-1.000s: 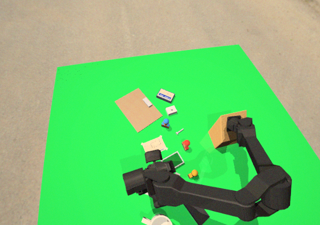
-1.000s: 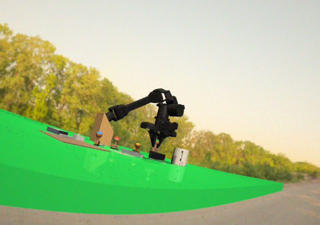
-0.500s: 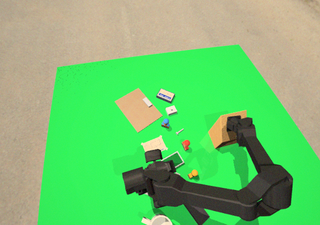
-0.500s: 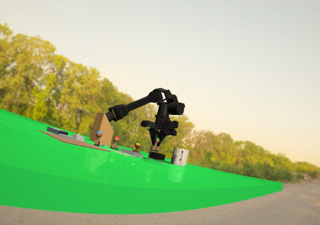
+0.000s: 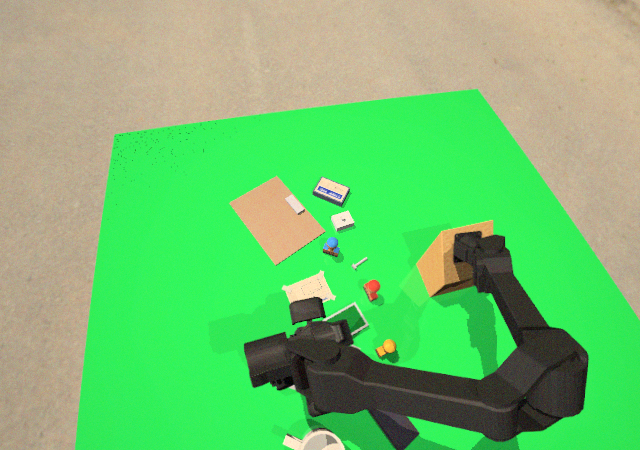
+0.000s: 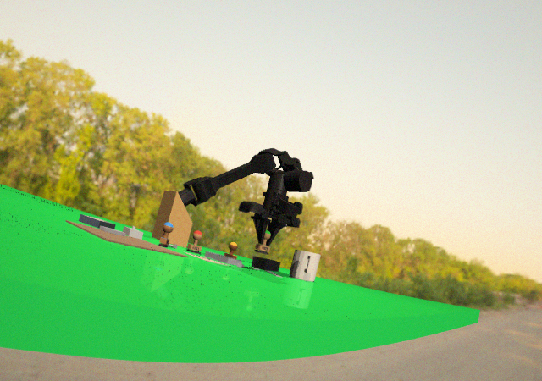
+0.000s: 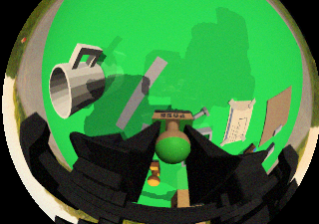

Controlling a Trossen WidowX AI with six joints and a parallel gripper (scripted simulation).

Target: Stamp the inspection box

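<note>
My gripper tip is now 8 cm past the ink pad, 7 cm to the left of it and 7 cm above it. Also, from my gripper tip: green-knobbed stamp (right at my gripper tip); then mug (15 cm to the left, 4 cm below, 2 cm ahead); then strip (8 cm below, 6 cm to the left).
</note>
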